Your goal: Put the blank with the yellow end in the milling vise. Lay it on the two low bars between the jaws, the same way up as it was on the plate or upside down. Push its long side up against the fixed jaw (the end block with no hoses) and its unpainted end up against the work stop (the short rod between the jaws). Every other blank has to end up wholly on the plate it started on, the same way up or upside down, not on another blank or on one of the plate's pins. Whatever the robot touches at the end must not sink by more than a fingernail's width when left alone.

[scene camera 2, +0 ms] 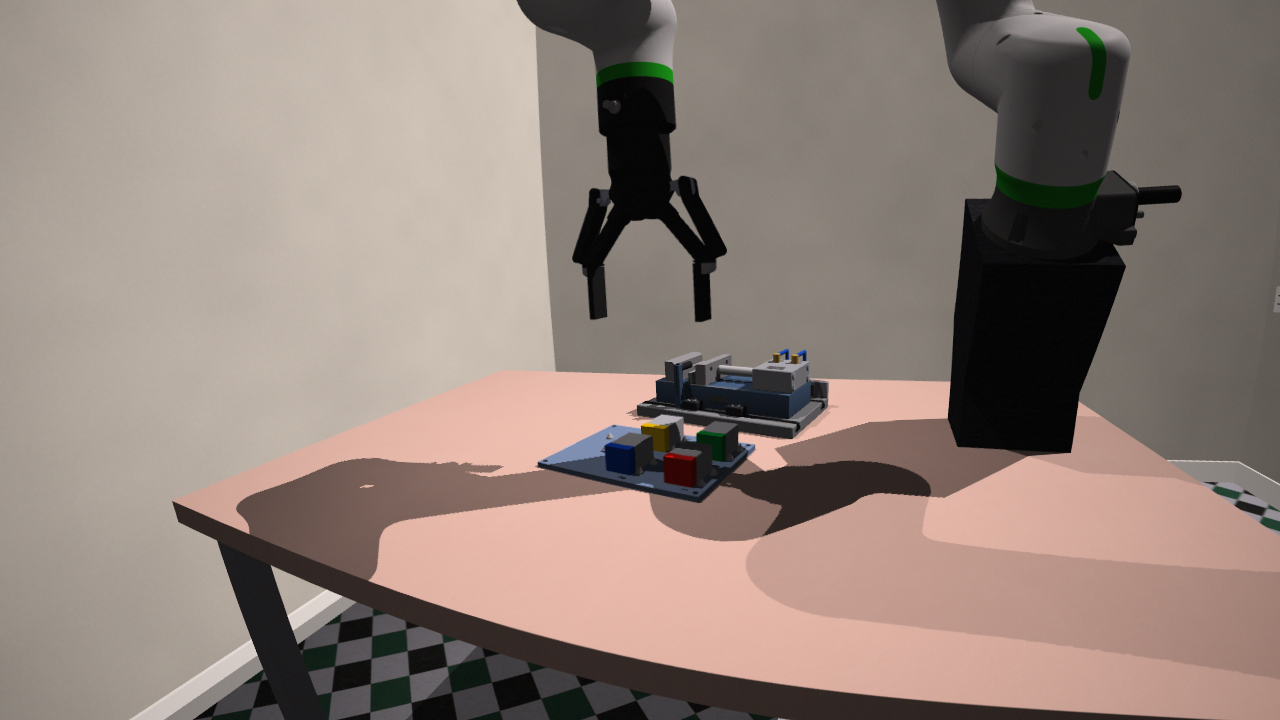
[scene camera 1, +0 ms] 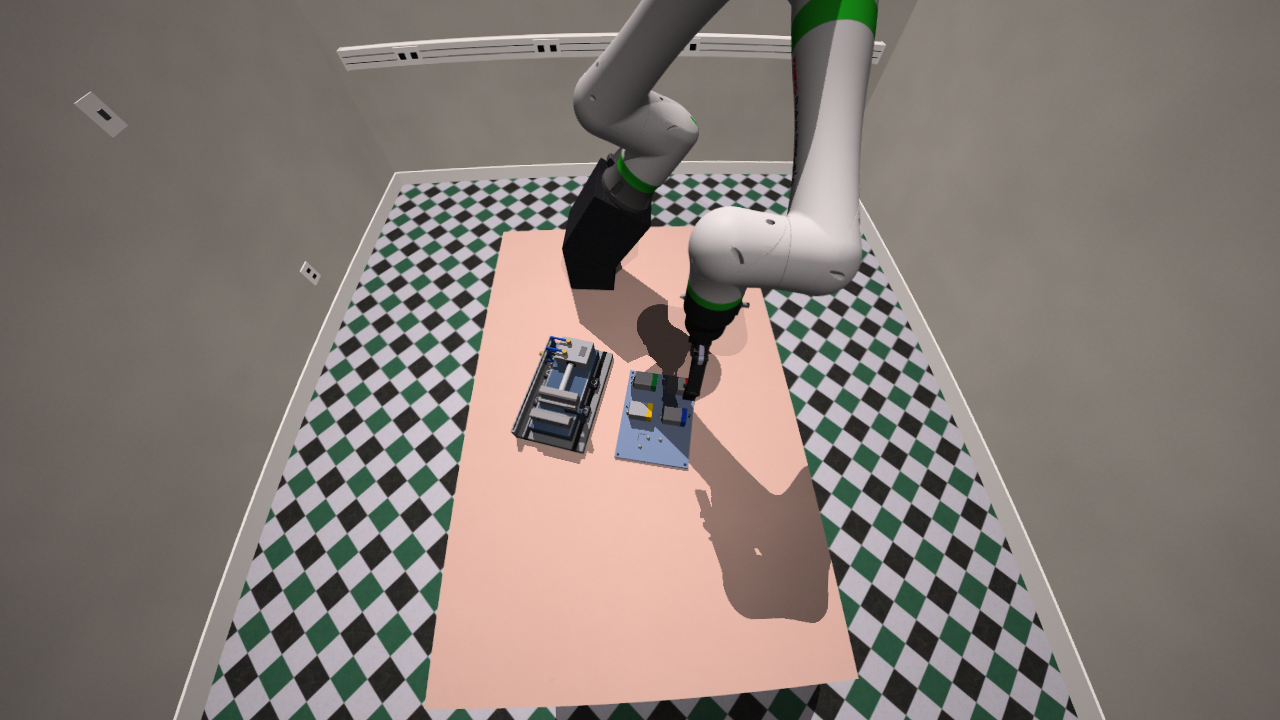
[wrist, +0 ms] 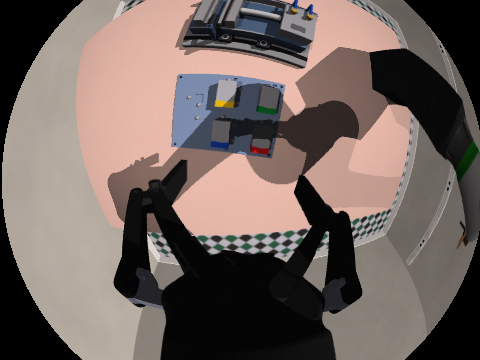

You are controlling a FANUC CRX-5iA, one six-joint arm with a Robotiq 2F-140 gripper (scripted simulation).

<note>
In view: the gripper (scene camera 2: 648, 319), a red-ended blank (scene camera 2: 685, 465), a blue-ended blank (scene camera 2: 624, 455), a green-ended blank (scene camera 2: 723, 437) and a plate (scene camera 2: 585, 459).
The gripper is seen too in scene camera 1 (scene camera 1: 691, 368) and in the wrist view (wrist: 243, 177). The plate shows as well in scene camera 1 (scene camera 1: 673, 450) and in the wrist view (wrist: 188, 132).
</note>
